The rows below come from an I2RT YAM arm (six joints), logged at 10 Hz.
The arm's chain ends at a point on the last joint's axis. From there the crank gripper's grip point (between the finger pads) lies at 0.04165 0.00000 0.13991 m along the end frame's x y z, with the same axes.
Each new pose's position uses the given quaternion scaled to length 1; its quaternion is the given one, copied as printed.
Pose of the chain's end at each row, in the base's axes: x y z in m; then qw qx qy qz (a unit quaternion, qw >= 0):
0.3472 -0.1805 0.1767 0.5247 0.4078 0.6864 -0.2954
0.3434 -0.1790 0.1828 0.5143 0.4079 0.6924 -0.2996
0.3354 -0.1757 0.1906 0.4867 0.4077 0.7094 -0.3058
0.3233 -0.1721 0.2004 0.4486 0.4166 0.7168 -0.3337
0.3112 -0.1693 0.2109 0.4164 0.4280 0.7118 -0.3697
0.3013 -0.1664 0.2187 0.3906 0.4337 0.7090 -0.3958
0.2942 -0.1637 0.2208 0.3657 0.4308 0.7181 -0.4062
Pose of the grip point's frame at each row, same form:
0.4094 -0.2867 0.0982 0.5247 0.4078 0.6864 -0.2954
0.4031 -0.2851 0.1022 0.5143 0.4079 0.6924 -0.2996
0.3891 -0.2802 0.1040 0.4867 0.4077 0.7094 -0.3058
0.3640 -0.2789 0.1096 0.4486 0.4166 0.7168 -0.3337
0.3379 -0.2803 0.1199 0.4164 0.4280 0.7118 -0.3697
0.3175 -0.2796 0.1279 0.3906 0.4337 0.7090 -0.3958
0.3037 -0.2760 0.1280 0.3657 0.4308 0.7181 -0.4062

